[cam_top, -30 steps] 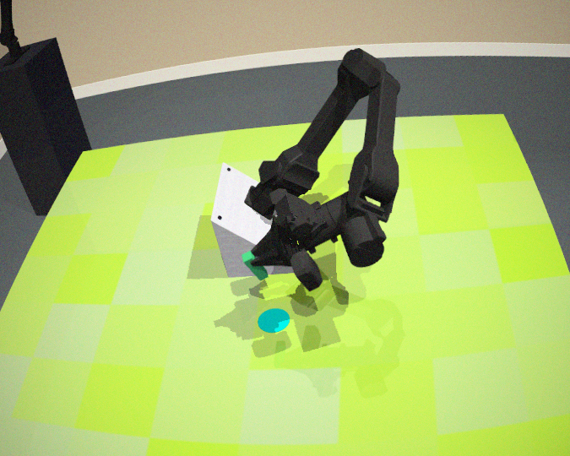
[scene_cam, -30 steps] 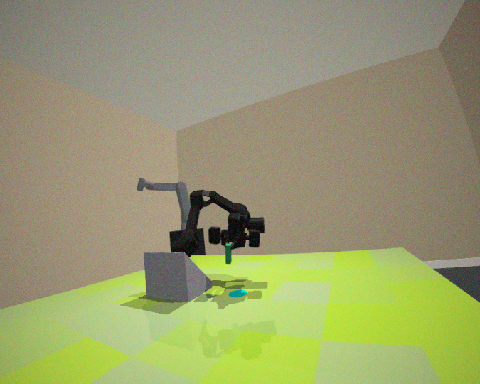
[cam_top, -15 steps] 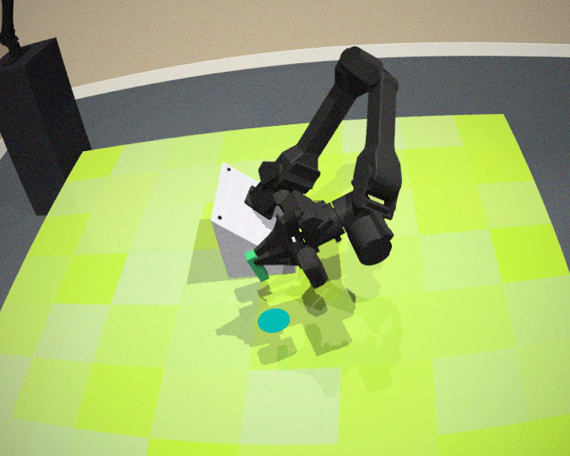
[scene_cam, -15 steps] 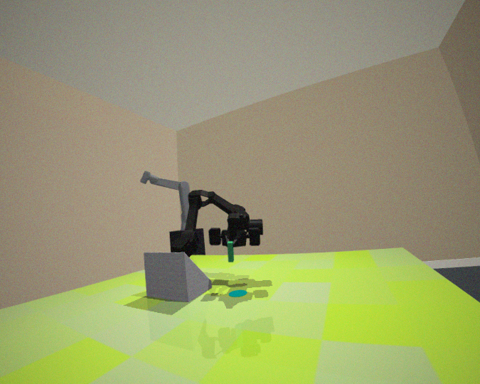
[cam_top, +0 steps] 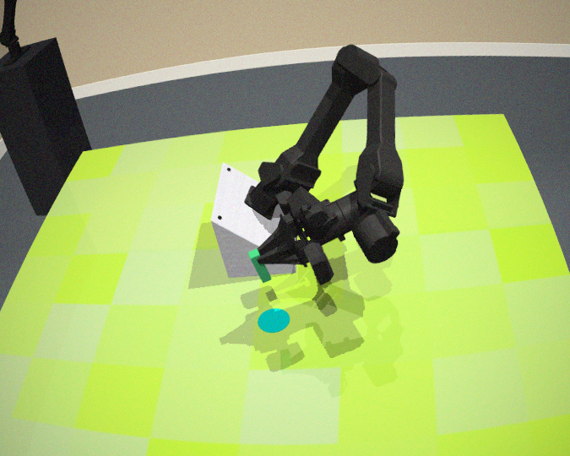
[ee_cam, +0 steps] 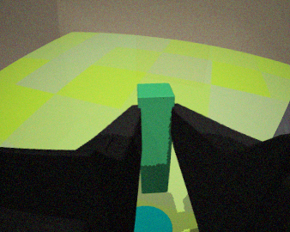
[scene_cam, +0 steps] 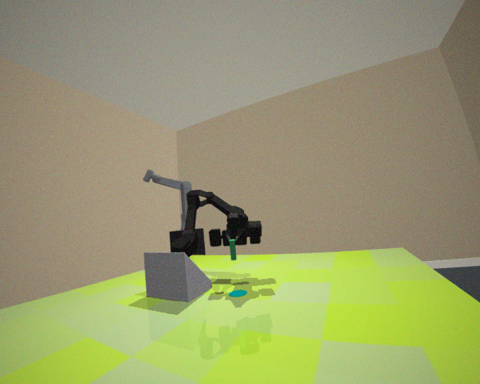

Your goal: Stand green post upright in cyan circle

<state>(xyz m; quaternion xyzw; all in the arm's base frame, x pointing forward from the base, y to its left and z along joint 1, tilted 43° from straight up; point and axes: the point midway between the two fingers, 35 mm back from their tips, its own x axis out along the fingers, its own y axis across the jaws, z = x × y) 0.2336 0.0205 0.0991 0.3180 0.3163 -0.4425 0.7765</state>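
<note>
Right now my gripper tip is 16 cm above the cyan circle. The rest, counted from my gripper tip: green post (2 cm below).
</note>
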